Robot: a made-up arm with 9 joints. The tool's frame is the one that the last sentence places. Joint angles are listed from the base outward.
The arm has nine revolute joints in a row. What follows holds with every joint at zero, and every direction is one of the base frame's. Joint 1 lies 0.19 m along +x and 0.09 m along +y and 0.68 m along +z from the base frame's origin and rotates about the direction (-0.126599, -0.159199, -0.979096), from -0.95 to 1.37 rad. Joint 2 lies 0.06 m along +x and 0.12 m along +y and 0.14 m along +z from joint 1 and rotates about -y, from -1.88 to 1.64 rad. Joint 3 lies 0.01 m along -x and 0.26 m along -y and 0.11 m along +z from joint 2 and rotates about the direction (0.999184, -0.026, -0.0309), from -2.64 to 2.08 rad. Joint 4 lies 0.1 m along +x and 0.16 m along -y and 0.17 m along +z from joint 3 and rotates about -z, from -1.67 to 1.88 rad. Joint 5 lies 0.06 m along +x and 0.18 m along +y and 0.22 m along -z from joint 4 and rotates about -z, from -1.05 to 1.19 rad. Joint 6 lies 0.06 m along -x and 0.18 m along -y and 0.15 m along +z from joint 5 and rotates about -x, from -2.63 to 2.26 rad. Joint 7 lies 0.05 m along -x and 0.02 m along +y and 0.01 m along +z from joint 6 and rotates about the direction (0.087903, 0.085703, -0.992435), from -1.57 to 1.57 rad. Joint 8 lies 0.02 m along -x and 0.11 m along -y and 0.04 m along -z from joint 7 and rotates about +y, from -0.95 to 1.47 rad. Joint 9 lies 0.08 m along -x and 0.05 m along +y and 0.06 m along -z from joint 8 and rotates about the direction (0.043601, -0.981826, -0.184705), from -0.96 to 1.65 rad. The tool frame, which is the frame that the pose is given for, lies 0.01 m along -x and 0.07 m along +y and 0.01 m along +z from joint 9; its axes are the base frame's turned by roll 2.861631, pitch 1.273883 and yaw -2.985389 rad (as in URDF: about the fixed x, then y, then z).
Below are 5 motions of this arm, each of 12 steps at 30 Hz.
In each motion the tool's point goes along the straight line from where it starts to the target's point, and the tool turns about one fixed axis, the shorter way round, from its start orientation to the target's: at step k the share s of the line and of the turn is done. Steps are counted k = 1, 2, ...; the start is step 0. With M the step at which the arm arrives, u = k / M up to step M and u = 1 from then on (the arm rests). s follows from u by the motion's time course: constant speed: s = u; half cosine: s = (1 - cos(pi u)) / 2; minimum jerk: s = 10 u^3 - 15 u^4 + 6 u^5.
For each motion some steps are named. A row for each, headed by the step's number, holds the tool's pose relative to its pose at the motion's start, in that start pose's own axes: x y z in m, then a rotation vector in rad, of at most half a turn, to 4 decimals.
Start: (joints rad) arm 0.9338 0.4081 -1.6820 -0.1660 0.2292 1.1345 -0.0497 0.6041 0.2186
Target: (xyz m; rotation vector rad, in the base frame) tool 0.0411 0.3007 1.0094 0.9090 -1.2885 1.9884
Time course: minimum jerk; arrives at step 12
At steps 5, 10, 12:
5: 0.0171 -0.0209 -0.0082 -0.0266 -0.2573 -0.0586
10: 0.0474 -0.0582 -0.0228 -0.0740 -0.7159 -0.1630
12: 0.0492 -0.0603 -0.0237 -0.0767 -0.7422 -0.1690

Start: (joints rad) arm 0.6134 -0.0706 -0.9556 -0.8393 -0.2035 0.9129 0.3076 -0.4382 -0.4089
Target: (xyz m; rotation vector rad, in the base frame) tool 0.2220 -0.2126 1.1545 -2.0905 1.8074 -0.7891
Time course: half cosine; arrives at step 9
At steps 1, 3, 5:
1: -0.0005 -0.0018 0.0015 0.0005 -0.0017 -0.0034
3: -0.0043 -0.0150 0.0126 0.0040 -0.0137 -0.0283
5: -0.0101 -0.0353 0.0296 0.0094 -0.0322 -0.0665

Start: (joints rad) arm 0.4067 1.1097 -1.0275 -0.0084 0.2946 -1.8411 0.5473 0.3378 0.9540
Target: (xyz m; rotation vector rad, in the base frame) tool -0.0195 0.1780 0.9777 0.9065 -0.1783 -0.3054
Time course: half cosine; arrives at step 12
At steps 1, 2, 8, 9, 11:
1: 0.0005 0.0009 0.0020 0.0063 -0.0050 -0.0084
2: 0.0021 0.0034 0.0079 0.0248 -0.0198 -0.0330
8: 0.0234 0.0385 0.0884 0.2778 -0.2221 -0.3690
9: 0.0266 0.0438 0.1006 0.3161 -0.2528 -0.4200
11: 0.0307 0.0505 0.1159 0.3640 -0.2911 -0.4837

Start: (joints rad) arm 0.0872 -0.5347 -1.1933 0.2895 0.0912 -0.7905 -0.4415 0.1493 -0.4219
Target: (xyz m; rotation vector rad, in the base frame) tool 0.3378 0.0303 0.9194 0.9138 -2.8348 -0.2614
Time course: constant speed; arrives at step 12
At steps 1, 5, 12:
1: -0.0050 0.0019 0.0094 -0.0110 0.0315 -0.0006
5: -0.0249 0.0095 0.0469 -0.0549 0.1575 -0.0029
12: -0.0597 0.0227 0.1125 -0.1317 0.3781 -0.0069

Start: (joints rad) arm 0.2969 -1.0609 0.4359 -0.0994 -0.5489 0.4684 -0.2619 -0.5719 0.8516
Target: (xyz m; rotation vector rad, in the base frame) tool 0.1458 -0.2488 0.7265 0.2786 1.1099 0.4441
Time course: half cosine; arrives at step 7
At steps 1, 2, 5, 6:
1: 0.0000 0.0031 -0.0008 0.0180 0.0028 -0.0035
2: 0.0001 0.0119 -0.0032 0.0683 0.0107 -0.0132
5: 0.0006 0.0513 -0.0138 0.2944 0.0461 -0.0570
6: 0.0007 0.0601 -0.0162 0.3447 0.0540 -0.0668

